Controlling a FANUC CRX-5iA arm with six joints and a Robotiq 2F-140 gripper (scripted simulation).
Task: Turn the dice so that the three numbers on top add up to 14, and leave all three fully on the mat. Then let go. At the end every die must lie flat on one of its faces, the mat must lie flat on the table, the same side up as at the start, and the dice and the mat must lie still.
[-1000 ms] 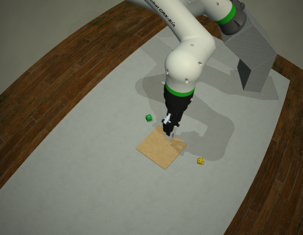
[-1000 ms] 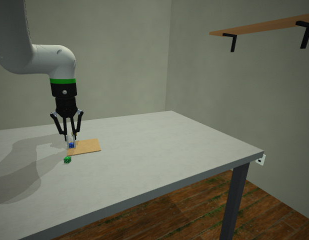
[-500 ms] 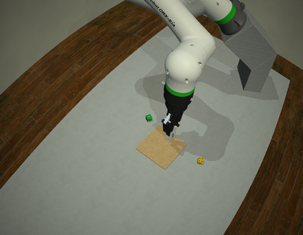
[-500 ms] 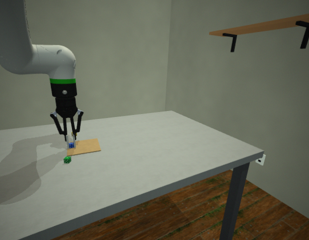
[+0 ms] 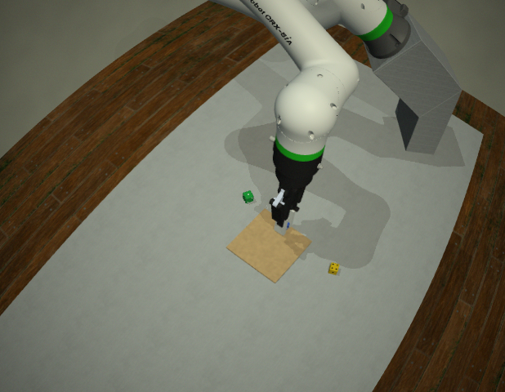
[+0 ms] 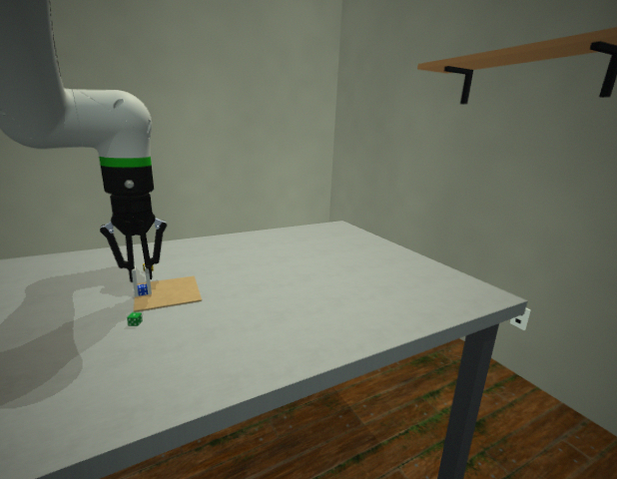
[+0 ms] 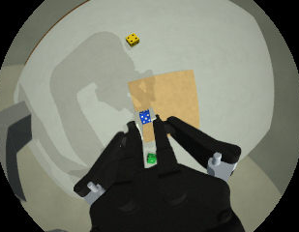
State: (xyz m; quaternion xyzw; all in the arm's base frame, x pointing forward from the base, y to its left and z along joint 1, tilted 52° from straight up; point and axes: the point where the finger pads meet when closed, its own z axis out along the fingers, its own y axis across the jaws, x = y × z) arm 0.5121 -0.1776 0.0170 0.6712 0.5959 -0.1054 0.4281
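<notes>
My hand is 20 mm above the blue die. From my hand the other things lie so: yellow die: 140 mm to the left, 60 mm ahead, 30 mm below; green die: 100 mm to the right, 50 mm behind, 30 mm below; tan mat: 50 mm ahead, 40 mm below, 10 mm to the right.
</notes>
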